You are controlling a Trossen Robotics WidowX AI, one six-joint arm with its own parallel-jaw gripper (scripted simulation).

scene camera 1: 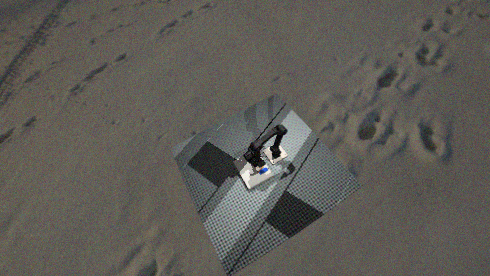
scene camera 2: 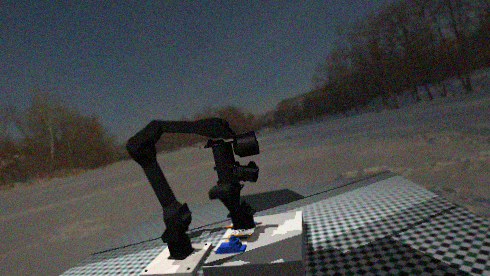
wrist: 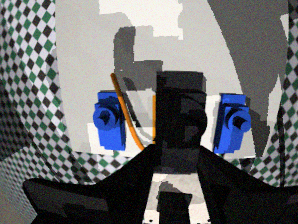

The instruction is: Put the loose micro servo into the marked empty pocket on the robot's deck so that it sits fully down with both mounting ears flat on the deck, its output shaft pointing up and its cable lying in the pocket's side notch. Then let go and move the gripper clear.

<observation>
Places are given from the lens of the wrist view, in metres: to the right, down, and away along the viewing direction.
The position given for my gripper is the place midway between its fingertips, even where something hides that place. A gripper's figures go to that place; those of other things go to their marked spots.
my gripper (wrist: 175, 150): 0.02, 0.03, 0.10
dark micro servo (wrist: 180, 120): 0.01, 0.01, 0.06
white deck (wrist: 243, 54): 0.11, -0.07, 0.14
The marked spots on the dark micro servo and the white deck are 0.14 m apart.
</observation>
